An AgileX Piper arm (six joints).
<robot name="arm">
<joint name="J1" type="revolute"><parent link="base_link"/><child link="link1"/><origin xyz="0 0 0.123"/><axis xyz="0 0 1"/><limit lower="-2.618" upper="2.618"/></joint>
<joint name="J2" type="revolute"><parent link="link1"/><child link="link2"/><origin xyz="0 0 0" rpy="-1.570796 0 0"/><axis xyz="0 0 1"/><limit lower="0" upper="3.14"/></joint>
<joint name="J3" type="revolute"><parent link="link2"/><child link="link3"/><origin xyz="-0.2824 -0.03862 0" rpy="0 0 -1.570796"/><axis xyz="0 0 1"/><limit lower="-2.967" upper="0"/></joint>
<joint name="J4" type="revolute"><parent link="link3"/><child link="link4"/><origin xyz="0.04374 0.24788 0" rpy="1.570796 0 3.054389"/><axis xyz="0 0 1"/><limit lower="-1.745" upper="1.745"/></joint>
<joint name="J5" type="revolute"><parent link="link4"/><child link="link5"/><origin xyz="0 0 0" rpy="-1.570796 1.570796 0"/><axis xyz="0 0 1"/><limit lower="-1.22" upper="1.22"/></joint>
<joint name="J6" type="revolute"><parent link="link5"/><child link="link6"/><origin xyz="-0.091 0 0" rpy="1.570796 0 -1.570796"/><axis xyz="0 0 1"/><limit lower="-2.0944" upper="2.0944"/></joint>
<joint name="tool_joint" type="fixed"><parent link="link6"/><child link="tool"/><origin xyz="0 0 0"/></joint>
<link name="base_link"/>
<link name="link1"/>
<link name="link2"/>
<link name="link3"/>
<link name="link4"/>
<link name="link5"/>
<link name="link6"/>
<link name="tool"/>
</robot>
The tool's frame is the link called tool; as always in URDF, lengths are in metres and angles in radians.
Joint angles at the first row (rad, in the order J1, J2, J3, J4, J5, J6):
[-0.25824 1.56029 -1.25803 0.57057 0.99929 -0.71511]
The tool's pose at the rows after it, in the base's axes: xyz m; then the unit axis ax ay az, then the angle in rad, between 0 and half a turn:
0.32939 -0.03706 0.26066 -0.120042 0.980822 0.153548 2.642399
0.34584 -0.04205 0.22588 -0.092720 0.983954 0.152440 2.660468
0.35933 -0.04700 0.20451 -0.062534 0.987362 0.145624 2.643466
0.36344 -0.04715 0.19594 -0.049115 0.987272 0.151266 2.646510
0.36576 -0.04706 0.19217 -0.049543 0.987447 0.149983 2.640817
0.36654 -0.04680 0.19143 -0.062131 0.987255 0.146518 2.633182
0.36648 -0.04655 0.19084 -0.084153 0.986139 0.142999 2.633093
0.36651 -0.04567 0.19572 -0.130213 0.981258 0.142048 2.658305
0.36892 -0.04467 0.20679 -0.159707 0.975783 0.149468 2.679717
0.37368 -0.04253 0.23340 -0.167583 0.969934 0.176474 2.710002
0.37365 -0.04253 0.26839 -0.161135 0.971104 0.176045 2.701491
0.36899 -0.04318 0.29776 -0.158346 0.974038 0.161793 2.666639
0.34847 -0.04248 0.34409 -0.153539 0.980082 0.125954 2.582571
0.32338 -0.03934 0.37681 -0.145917 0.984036 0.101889 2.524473
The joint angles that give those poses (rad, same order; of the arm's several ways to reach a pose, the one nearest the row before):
[-0.23055 1.62847 -1.18777 0.57644 0.91109 -0.76320]
[-0.22957 1.72462 -1.16900 0.60740 0.81381 -0.77777]
[-0.22955 1.79233 -1.16900 0.64142 0.72227 -0.77894]
[-0.22830 1.81891 -1.16902 0.66591 0.70256 -0.77895]
[-0.22615 1.83080 -1.16900 0.67735 0.68659 -0.79294]
[-0.22493 1.83349 -1.16900 0.68266 0.68075 -0.82323]
[-0.22492 1.83572 -1.17045 0.68111 0.68738 -0.86493]
[-0.22493 1.83677 -1.19885 0.64386 0.74981 -0.90887]
[-0.22494 1.83677 -1.24959 0.61430 0.83101 -0.91643]
[-0.22606 1.83324 -1.35576 0.59337 0.98180 -0.85523]
[-0.22606 1.80068 -1.45103 0.55564 1.07856 -0.76570]
[-0.22694 1.75848 -1.50807 0.52362 1.11967 -0.71262]
[-0.22803 1.65197 -1.54582 0.46915 1.14067 -0.64743]
[-0.22803 1.55209 -1.55006 0.42987 1.16069 -0.59526]

